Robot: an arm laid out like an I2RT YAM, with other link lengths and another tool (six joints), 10 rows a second.
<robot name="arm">
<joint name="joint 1" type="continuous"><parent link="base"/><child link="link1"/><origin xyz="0.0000 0.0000 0.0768"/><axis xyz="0 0 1"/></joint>
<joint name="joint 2" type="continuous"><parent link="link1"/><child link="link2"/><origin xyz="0.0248 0.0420 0.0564"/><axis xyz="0 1 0"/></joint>
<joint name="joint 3" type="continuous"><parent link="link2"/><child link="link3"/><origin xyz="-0.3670 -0.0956 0.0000"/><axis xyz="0 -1 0"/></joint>
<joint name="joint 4" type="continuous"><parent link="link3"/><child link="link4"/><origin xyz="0.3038 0.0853 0.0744"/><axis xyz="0 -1 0"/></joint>
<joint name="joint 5" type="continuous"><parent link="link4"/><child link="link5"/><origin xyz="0.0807 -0.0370 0.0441"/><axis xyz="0 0 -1"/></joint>
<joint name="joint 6" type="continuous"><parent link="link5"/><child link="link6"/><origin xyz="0.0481 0.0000 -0.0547"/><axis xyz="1 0 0"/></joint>
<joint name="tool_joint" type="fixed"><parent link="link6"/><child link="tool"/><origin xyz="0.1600 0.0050 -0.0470" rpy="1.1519 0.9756 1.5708"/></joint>
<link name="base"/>
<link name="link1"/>
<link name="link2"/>
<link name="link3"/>
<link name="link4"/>
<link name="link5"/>
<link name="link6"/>
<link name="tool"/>
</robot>
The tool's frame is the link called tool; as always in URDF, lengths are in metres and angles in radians. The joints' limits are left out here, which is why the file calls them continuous.
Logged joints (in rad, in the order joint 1, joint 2, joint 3, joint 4, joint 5, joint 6), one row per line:
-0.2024, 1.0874, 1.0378, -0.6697, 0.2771, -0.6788
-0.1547, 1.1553, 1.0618, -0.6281, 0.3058, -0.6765
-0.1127, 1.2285, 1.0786, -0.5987, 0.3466, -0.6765
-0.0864, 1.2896, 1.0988, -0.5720, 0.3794, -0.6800
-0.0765, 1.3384, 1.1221, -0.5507, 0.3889, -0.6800
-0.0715, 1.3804, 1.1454, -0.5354, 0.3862, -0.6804
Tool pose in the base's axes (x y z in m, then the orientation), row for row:
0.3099, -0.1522, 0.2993, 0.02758, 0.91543, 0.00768, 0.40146
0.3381, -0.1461, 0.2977, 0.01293, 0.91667, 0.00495, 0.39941
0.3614, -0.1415, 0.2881, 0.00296, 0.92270, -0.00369, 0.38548
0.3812, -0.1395, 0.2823, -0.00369, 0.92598, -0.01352, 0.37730
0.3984, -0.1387, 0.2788, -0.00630, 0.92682, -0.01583, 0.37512
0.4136, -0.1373, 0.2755, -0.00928, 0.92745, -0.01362, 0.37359
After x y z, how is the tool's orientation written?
As a quaternion, x y z w.
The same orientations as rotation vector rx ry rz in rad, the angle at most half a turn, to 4 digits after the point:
0.0697, 2.3142, 0.0194
0.0327, 2.3196, 0.0125
0.0075, 2.3501, -0.0094
-0.0094, 2.3676, -0.0346
-0.0161, 2.3721, -0.0405
-0.0238, 2.3755, -0.0349

